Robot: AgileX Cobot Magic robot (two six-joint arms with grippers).
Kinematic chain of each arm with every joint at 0, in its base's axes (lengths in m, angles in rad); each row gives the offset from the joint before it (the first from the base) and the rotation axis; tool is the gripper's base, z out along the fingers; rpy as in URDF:
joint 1: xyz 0 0 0.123 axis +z
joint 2: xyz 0 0 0 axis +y
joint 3: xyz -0.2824 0 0.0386 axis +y
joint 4: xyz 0.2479 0 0.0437 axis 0.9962 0 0.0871
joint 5: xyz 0 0 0 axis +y
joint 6: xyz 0.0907 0 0.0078 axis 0.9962 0 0.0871
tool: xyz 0 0 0 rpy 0 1.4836 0
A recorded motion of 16 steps. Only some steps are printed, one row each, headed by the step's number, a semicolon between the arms.
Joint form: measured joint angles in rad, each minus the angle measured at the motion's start. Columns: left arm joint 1, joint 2, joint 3, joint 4, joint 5, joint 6; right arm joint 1, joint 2, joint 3, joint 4, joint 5, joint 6.
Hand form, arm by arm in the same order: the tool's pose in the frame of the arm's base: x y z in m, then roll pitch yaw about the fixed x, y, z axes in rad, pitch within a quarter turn. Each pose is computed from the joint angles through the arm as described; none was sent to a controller.
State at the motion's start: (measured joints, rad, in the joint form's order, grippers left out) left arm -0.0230 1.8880 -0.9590 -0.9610 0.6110 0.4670; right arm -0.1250 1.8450 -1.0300 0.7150 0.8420 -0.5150
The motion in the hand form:
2: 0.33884 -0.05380 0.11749 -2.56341 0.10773 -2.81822; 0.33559 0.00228 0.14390 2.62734 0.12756 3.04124
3: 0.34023 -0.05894 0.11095 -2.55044 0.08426 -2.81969; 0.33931 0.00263 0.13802 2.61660 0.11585 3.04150
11: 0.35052 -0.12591 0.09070 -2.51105 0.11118 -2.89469; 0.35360 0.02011 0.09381 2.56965 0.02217 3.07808
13: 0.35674 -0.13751 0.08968 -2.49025 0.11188 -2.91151; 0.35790 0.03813 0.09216 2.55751 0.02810 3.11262
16: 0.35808 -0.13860 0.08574 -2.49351 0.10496 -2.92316; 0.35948 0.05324 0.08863 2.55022 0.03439 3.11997
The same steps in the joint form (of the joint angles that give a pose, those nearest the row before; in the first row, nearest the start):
2: -0.0060 0.0540 -0.0180 -0.0210 0.0070 0.0150; -0.0030 0.0490 -0.0210 0.0070 0.0040 -0.0450
3: -0.0170 0.0800 -0.0250 -0.0500 0.0150 0.0270; -0.0030 0.0760 -0.0340 0.0200 0.0080 -0.0550
11: -0.2030 0.1880 -0.1010 -0.2150 -0.0590 0.1050; 0.0420 0.2430 -0.0920 0.0810 0.0180 -0.0960
13: -0.2260 0.2150 -0.1430 -0.2290 -0.0460 0.1050; 0.0910 0.2600 -0.1130 0.1010 0.0170 -0.0980
16: -0.2270 0.2310 -0.1540 -0.2210 -0.0390 0.1050; 0.1320 0.2730 -0.1170 0.1320 -0.0050 -0.0990

